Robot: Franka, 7 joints.
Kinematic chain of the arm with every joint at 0, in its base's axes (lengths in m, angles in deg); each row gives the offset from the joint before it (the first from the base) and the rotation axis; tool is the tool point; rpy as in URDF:
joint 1: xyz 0 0 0.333 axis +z
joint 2: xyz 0 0 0 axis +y
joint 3: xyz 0 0 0.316 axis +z
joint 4: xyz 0.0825 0 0 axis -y
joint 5: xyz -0.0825 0 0.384 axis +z
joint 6: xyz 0 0 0 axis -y
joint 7: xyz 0.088 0 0 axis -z
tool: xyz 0 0 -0.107 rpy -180 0 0
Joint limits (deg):
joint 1: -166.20..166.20
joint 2: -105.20..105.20
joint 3: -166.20..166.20
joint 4: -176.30..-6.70
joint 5: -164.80..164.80
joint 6: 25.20..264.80
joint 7: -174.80..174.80
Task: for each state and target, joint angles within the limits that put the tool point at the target. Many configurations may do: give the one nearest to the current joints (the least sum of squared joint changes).
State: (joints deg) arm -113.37 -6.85 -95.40 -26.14 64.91 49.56 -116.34
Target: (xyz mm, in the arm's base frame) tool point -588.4 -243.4 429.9
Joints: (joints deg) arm -123.88 51.65 -69.87 -65.74 57.20 45.52 -116.34
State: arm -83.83 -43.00 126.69 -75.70 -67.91 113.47 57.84
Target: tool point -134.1 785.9 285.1
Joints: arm -57.69 -59.92 147.37 -62.80 -68.85 123.87 57.84
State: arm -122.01 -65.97 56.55 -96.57 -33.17 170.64 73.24
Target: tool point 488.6 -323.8 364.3
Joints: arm -135.83 -72.99 86.61 -125.82 -38.08 168.79 73.24
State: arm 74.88 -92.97 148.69 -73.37 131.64 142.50 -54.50
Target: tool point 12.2 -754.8 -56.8
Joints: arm 99.15 -94.62 159.60 -40.06 133.24 133.04 -54.50
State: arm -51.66 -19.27 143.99 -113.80 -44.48 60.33 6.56
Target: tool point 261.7 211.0 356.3
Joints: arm -68.71 -9.54 122.74 -136.13 -42.29 42.61 6.56
